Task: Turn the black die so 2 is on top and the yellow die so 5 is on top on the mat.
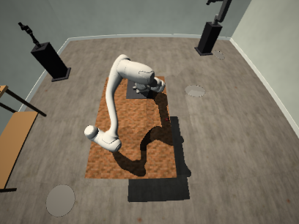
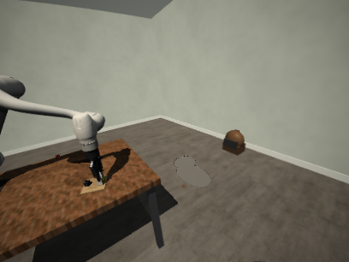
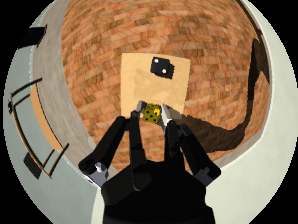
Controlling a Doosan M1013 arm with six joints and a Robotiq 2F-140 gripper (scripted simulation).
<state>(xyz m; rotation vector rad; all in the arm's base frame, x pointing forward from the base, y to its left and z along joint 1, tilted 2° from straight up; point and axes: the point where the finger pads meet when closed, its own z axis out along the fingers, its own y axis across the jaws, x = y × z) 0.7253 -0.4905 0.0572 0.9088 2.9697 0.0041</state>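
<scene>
Right now the yellow die is 2 cm below my hand. Also, from my hand: black die: 7 cm behind, 5 cm to the left, 2 cm below; then tan mat: 4 cm behind, 3 cm to the left, 4 cm below; then red die: 17 cm behind, 69 cm to the left, 2 cm below.
</scene>
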